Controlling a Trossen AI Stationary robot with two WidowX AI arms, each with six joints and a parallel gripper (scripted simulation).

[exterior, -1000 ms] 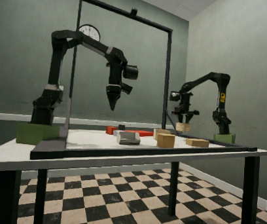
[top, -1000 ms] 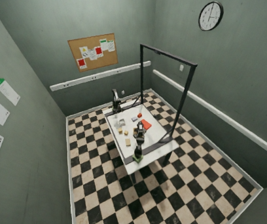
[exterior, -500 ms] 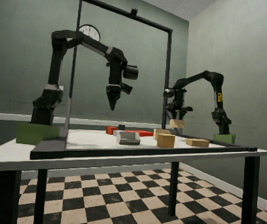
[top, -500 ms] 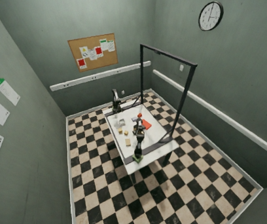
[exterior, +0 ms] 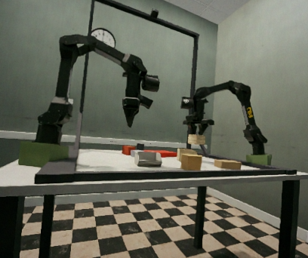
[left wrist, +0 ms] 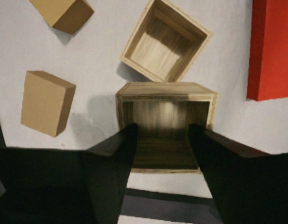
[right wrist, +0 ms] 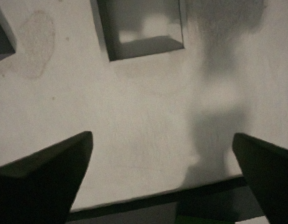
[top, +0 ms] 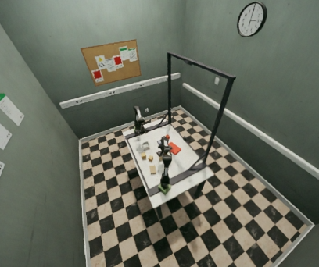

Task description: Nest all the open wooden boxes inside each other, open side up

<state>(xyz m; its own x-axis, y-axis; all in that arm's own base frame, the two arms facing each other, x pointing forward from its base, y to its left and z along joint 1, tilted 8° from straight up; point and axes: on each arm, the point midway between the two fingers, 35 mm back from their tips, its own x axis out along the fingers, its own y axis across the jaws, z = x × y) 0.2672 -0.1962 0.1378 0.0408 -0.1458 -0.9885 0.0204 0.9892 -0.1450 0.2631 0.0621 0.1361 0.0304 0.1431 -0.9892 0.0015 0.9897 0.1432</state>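
Now: the grey open box 160 mm below my right hand and 90 mm to the left of it. Round my right hand: flat red block (320 mm behind, 280 mm to the left, 170 mm below); grey block (210 mm behind, 170 mm below, 110 mm to the left); flat brown box (470 mm to the left, 170 mm below, 50 mm ahead).
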